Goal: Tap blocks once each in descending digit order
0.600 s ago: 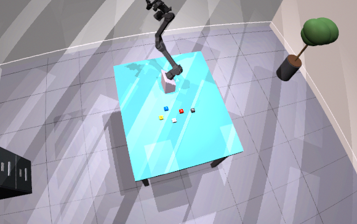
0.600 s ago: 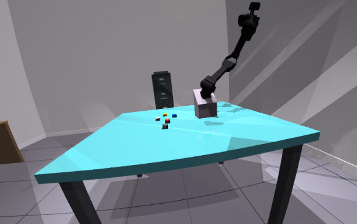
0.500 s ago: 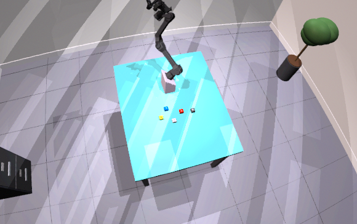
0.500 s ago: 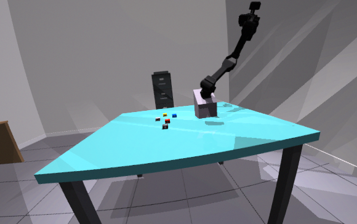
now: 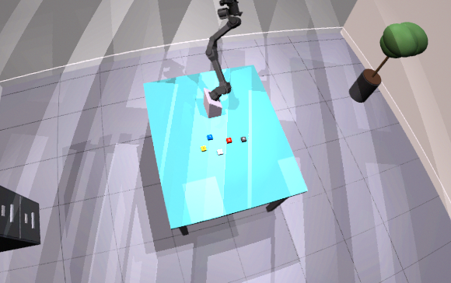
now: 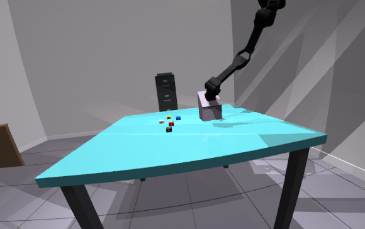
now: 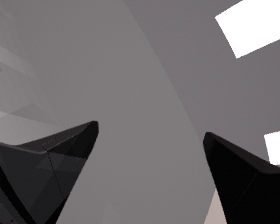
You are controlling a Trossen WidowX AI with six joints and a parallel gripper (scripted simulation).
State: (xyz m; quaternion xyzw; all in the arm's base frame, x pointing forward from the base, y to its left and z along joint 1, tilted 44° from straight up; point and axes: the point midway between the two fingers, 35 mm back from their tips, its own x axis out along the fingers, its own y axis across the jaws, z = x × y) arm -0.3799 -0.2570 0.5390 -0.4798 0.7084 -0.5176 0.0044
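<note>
My gripper tip is 660 mm short of the yellow block, 340 mm to the left of it and 750 mm above it. The rest, counted from my gripper tip: blue block 600 mm ahead, 270 mm to the right, 750 mm below; red block 660 mm ahead, 160 mm to the right, 750 mm below; dark block 680 mm ahead, 60 mm to the right, 750 mm below.
</note>
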